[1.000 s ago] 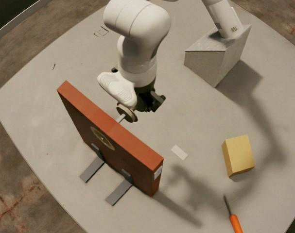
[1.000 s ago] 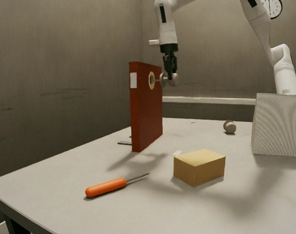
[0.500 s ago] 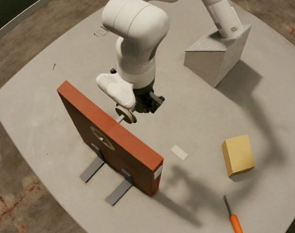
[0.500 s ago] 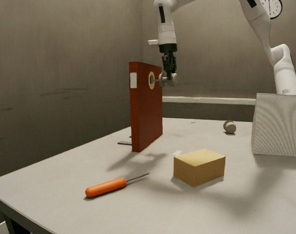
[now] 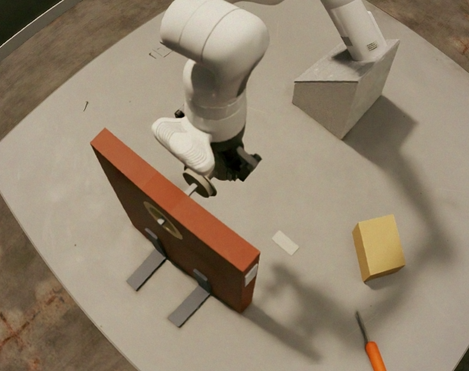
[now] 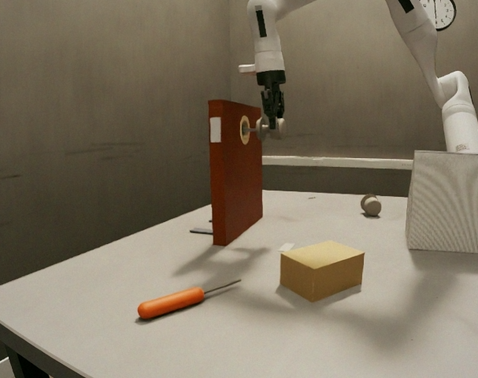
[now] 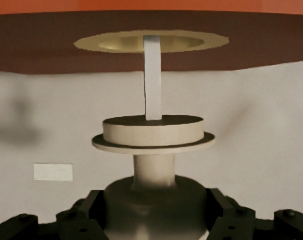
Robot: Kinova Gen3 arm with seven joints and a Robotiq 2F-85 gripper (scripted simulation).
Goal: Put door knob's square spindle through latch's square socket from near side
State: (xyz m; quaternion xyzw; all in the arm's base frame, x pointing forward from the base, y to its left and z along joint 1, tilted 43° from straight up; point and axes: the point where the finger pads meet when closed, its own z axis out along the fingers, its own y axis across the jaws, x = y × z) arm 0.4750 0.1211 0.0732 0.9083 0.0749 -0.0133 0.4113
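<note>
Now: hand 40 mm short of the door knob and 10 mm above it. From my hand the other things lie so: tan box (270 mm to the left, 260 mm below, 210 mm behind); then orange screwdriver (420 mm to the left, 280 mm below, 50 mm behind); then white slip (290 mm below, 110 mm to the left, 70 mm behind).
</note>
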